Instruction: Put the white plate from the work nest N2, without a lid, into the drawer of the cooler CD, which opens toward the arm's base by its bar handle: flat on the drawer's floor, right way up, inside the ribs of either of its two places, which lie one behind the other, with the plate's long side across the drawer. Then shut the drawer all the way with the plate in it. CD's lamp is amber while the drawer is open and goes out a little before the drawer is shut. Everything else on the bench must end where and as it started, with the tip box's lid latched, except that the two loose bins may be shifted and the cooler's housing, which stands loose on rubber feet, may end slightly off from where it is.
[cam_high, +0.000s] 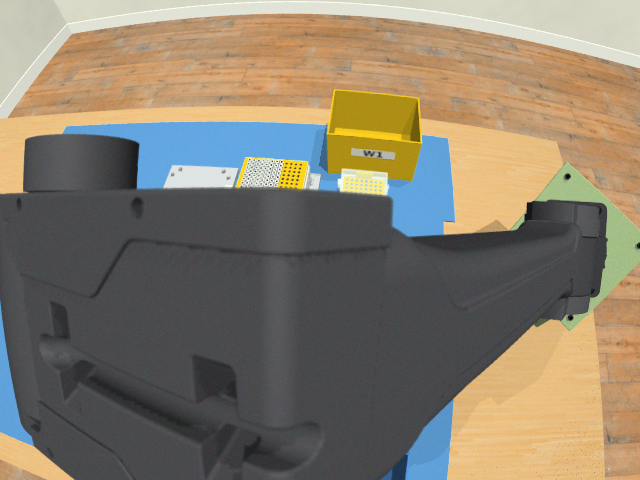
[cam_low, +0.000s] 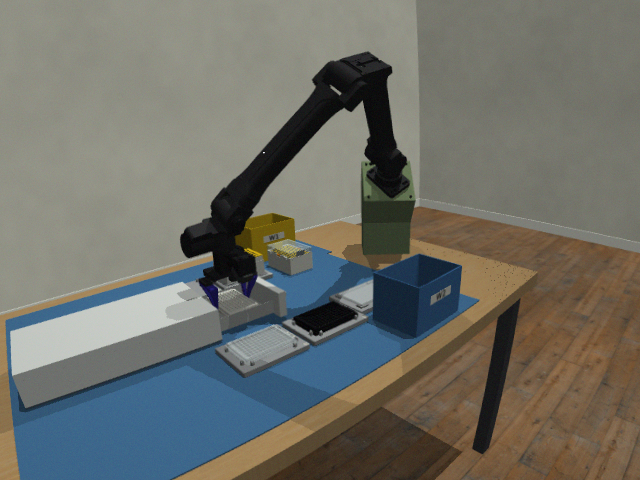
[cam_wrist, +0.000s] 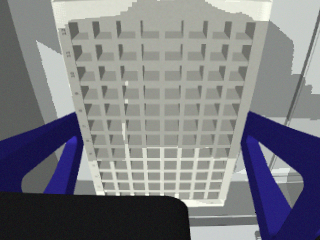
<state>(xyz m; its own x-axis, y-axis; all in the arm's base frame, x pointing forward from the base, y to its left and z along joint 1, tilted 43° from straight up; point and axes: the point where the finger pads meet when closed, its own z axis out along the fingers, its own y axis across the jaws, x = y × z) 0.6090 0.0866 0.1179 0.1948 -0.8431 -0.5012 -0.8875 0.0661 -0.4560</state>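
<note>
Right now my hand is 4 cm short of the drawer, 1 cm to the right of it and 1 cm above it. Round my hand: clear-lidded plate: 1 cm behind, 19 cm to the left, 2 cm below; white plate: right at my hand; cooler CD: 16 cm ahead, 4 cm to the left.
</note>
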